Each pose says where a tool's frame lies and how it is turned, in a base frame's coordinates. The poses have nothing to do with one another.
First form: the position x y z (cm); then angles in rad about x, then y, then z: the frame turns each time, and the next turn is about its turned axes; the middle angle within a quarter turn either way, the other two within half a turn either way.
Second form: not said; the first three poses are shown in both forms.
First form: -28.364, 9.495, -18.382, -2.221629, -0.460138, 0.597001
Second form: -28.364, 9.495, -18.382, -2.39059, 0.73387, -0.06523
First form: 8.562, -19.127, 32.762, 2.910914, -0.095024, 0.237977
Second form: 8.562, -19.127, 32.762, 2.89497, 0.03587, -0.25344
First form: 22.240, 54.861, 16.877, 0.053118, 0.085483, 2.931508
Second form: 22.240, 54.861, 16.877, -0.03431, -0.09460, 2.93540
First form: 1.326, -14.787, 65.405, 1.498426, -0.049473, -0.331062
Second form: 1.326, -14.787, 65.405, 1.49447, 0.32659, -0.07413
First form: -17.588, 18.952, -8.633, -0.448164, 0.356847, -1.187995
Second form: -17.588, 18.952, -8.633, -0.49318, -0.28833, -1.19710
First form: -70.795, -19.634, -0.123, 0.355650, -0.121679, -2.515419
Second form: -70.795, -19.634, -0.123, -0.22754, 0.30077, -2.57194
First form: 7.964, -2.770, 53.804, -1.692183, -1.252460, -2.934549
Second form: 7.964, -2.770, 53.804, 1.61076, -0.32215, -1.89960
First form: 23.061, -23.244, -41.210, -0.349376, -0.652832, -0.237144
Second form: 23.061, -23.244, -41.210, -0.26012, -0.68825, -0.02411
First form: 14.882, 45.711, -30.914, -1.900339, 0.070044, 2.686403
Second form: 14.882, 45.711, -30.914, 1.93774, 0.45150, -3.04945
